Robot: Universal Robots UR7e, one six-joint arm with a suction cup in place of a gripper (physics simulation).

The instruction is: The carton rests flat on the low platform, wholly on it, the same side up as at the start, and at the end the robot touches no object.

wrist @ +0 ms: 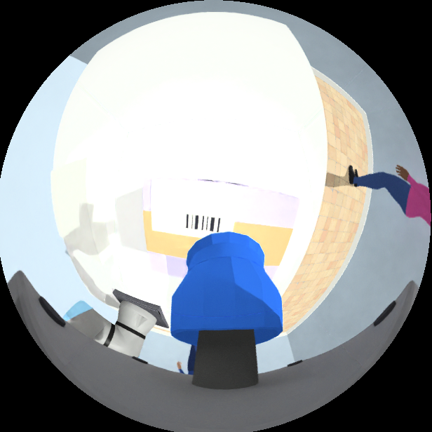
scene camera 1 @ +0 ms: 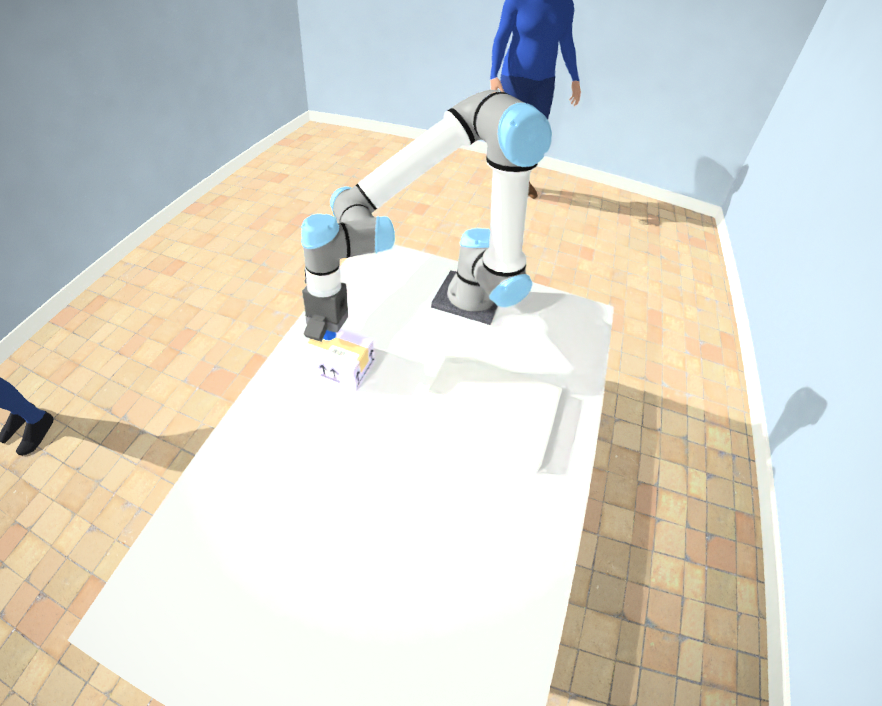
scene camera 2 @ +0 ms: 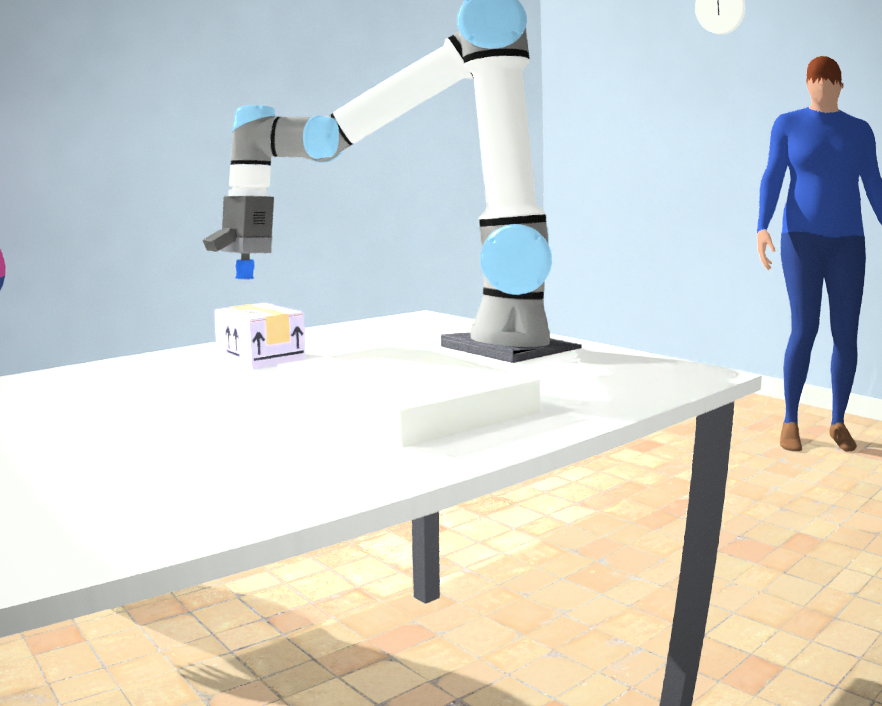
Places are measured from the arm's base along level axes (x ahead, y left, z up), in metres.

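Where they show: end effector, tool point: (scene camera 1: 329, 335) (scene camera 2: 244, 278); arm's base, origin of the base link: (scene camera 1: 471, 296) (scene camera 2: 510, 340).
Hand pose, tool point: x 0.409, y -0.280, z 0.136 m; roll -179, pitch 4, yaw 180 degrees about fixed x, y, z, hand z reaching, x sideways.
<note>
Things, the pixels of their top centre, and the offset from my tool point. Level surfaces: height alone.
- carton, middle of its top: (scene camera 2: 257, 310) (scene camera 1: 337, 345) 0.023 m back, 0.004 m left, 0.062 m down
- low white platform, middle of its top: (scene camera 2: 402, 371) (scene camera 1: 491, 403) 0.007 m back, 0.425 m left, 0.105 m down
- white table, its level: 0.153 m down
The carton (scene camera 1: 340, 368) (scene camera 2: 278, 351) (wrist: 262, 242), white and lavender with orange tape and upward arrows on its sides, stands upright and flat on the table. In the wrist view its top shows a barcode label. My gripper, a blue suction cup (scene camera 1: 330, 335) (scene camera 2: 244, 277) (wrist: 226, 241), points down above the carton's top. The scene camera 2 view shows a gap between cup and carton; nothing hangs from the cup, so it is open. The cup hides part of the carton's top in the wrist view. The low white platform (scene camera 1: 500, 419) (scene camera 2: 470, 413) lies apart from the carton.
The white table (scene camera 1: 316, 530) (scene camera 2: 183, 456) carries the arm's dark base plate (scene camera 1: 481, 315) (scene camera 2: 512, 351), behind the platform. A person in blue (scene camera 1: 533, 44) (scene camera 2: 823, 184) stands behind the table. A person in pink (wrist: 419, 200) stands beyond the table edge on the carton's side.
</note>
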